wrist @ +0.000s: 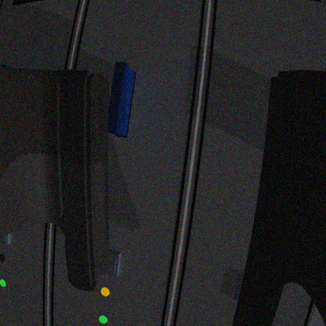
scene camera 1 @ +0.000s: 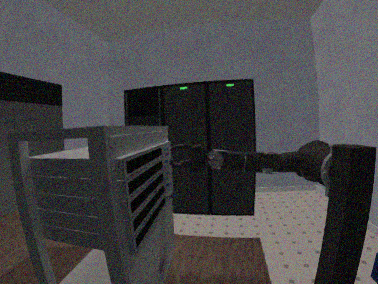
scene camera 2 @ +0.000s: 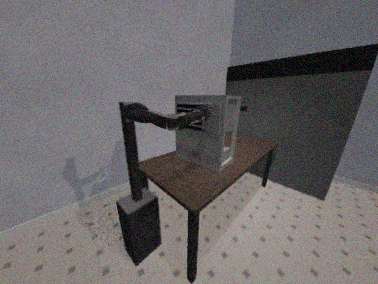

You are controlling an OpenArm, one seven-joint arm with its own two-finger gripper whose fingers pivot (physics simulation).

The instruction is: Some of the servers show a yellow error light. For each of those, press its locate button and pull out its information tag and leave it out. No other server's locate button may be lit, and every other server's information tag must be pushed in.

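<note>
The grey server rack [scene camera 1: 136, 131] [scene camera 2: 197, 152] holds several stacked servers with black vents. My gripper [scene camera 1: 176, 154] [scene camera 2: 205, 114] [wrist: 179, 195] is open and empty at the rack's front. In the wrist view, a yellow error light [wrist: 105, 291] and a green light [wrist: 103, 319] glow on the middle server, beside the left fingertip. A blue information tag [wrist: 123, 100] stands out from that server, right of the left finger. A small pale-edged button [wrist: 117, 264] is beside the left fingertip, unlit. The server to the left shows a green light [wrist: 3, 283] and a dark spot; the left finger hides much of it.
The rack stands on a brown table [scene camera 1: 220, 257] [scene camera 2: 195, 187]. Black cabinets [scene camera 1: 231, 125] with green lights stand at the back. The arm's dark post [scene camera 1: 345, 210] [scene camera 2: 131, 160] rises at the table's end. A grey wall panel with a black band [scene camera 2: 300, 65] is behind the table.
</note>
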